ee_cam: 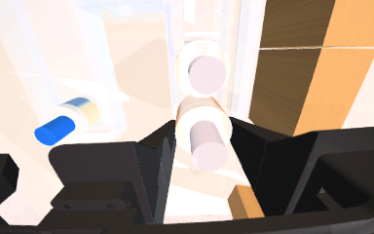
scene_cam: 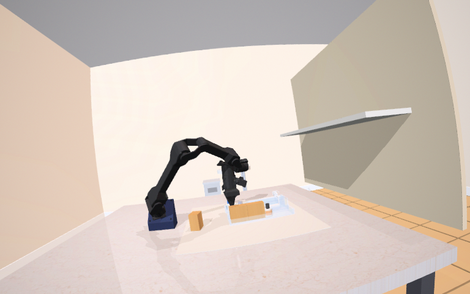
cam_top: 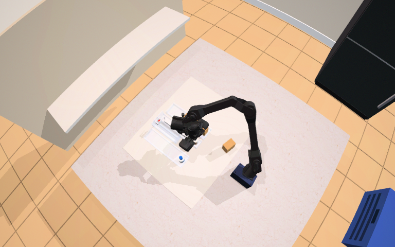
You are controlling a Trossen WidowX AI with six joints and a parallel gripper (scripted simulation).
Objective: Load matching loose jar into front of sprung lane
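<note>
My gripper tip is 15 cm short of the clear lane rack, 3 cm above it and 1 cm to the right of it. Also, from my gripper tip: red dot: 23 cm ahead, 2 cm above, 1 cm to the left.
</note>
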